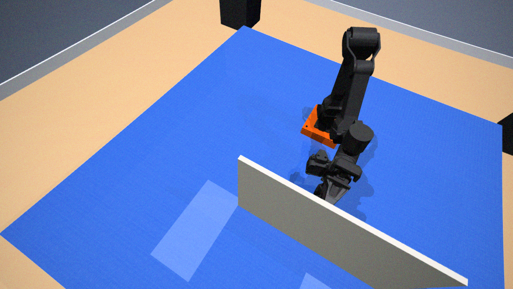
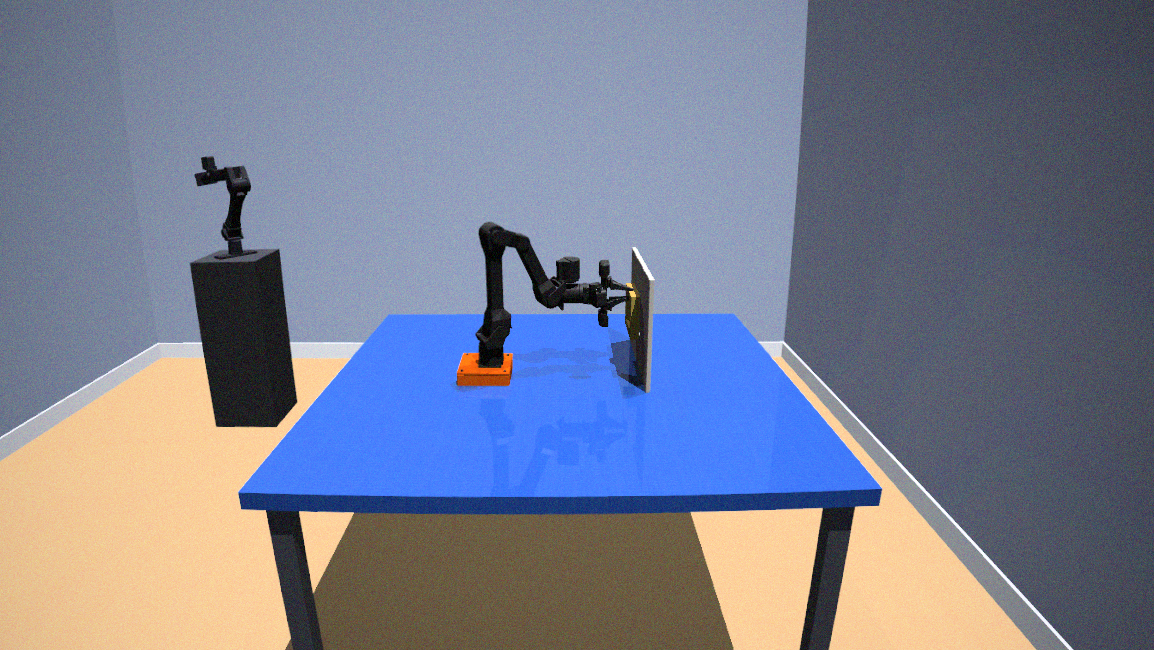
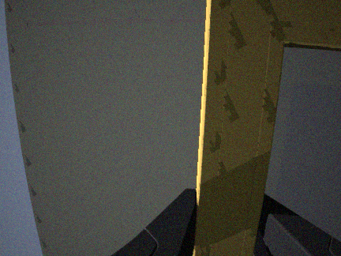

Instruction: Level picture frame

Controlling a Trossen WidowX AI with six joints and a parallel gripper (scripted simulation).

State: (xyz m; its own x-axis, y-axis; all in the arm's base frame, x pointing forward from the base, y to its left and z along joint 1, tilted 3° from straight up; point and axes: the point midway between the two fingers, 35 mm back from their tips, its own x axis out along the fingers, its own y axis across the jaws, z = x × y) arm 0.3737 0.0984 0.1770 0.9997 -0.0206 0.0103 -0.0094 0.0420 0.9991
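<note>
Right now the picture frame is 1 cm ahead of my gripper tip, 1 cm to the left of it and 5 cm below it. The rest, counted from my gripper tip: wall panel 2 cm ahead, 1 cm to the left, 6 cm below.
</note>
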